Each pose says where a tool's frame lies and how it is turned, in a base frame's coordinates. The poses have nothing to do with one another.
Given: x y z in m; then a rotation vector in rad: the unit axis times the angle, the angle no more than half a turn.
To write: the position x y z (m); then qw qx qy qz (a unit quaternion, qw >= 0). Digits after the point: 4 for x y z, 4 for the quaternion.
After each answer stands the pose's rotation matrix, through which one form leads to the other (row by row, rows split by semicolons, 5 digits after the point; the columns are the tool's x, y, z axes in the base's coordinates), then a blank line. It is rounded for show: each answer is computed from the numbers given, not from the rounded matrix.
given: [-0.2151 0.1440 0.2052 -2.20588 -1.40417 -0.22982]
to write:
[-0.2151 0.1440 0.2052 0.2555 -0.8125 -0.5172 -0.0846]
0.45072 0.88363 -0.12669; 0.79714 -0.33453 0.50265; 0.40178 -0.32754 -0.85516

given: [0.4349 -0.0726 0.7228 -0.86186 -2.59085 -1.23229]
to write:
[0.4349 -0.0726 0.7228 0.0729 -0.2869 -0.8626 -0.4103]
-0.82470 0.55484 0.10966; 0.43518 0.49869 0.74961; 0.36123 0.66593 -0.65273

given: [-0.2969 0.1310 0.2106 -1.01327 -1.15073 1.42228]
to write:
[-0.2969 0.1310 0.2106 0.5013 -0.4192 -0.4761 0.5884]
-0.14587 -0.19081 -0.97073; 0.98917 -0.04403 -0.13999; -0.01603 -0.98064 0.19517

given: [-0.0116 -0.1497 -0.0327 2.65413 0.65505 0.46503]
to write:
[-0.0116 -0.1497 -0.0327 0.1832 0.9409 0.2322 0.1649]
0.83779 0.37659 0.39534; 0.49742 -0.82500 -0.26825; 0.22513 0.42138 -0.87849

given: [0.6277 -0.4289 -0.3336 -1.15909 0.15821 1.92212]
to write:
[0.6277 -0.4289 -0.3336 0.4311 -0.4648 0.0634 0.7708]
-0.19621 -0.72356 -0.66179; 0.60561 -0.62022 0.49856; -0.77119 -0.30296 0.55989

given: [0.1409 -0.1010 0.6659 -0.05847 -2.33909 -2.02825]
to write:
[0.1409 -0.1010 0.6659 0.0225 -0.0189 -0.7552 -0.6548]
-0.99827 0.05801 -0.00930; -0.00099 0.14166 0.98992; 0.05874 0.98821 -0.14136

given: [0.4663 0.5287 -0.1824 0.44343 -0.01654 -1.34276]
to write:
[0.4663 0.5287 -0.1824 0.7603 0.2037 -0.0076 -0.6168]
0.23896 0.93478 -0.26284; -0.94097 0.15609 -0.30035; -0.23973 0.31909 0.91690

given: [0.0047 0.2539 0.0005 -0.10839 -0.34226 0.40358]
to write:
[0.0047 0.2539 0.0005 0.9638 -0.0535 -0.1691 0.1993]
0.86336 -0.36614 -0.34720; 0.40234 0.91479 0.03579; 0.30451 -0.17060 0.93711

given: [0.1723 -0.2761 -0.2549 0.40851 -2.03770 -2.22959]
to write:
[0.1723 -0.2761 -0.2549 0.0468 0.1339 -0.6678 -0.7307]
-0.95977 -0.11043 -0.25814; -0.24719 -0.10368 0.96340; -0.13316 0.98846 0.07221

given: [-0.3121 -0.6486 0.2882 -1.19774 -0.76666 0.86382]
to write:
[-0.3121 -0.6486 0.2882 0.6734 -0.5321 -0.3406 0.3838]
0.47338 -0.15440 -0.86722; 0.87942 0.13908 0.45528; 0.05032 -0.97817 0.20162

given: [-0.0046 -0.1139 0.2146 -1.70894 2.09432 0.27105]
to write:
[-0.0046 -0.1139 0.2146 0.2109 -0.6149 0.7536 0.0975]
-0.15481 -0.96792 0.19789; -0.88565 0.22473 0.40635; -0.43778 -0.11236 -0.89203

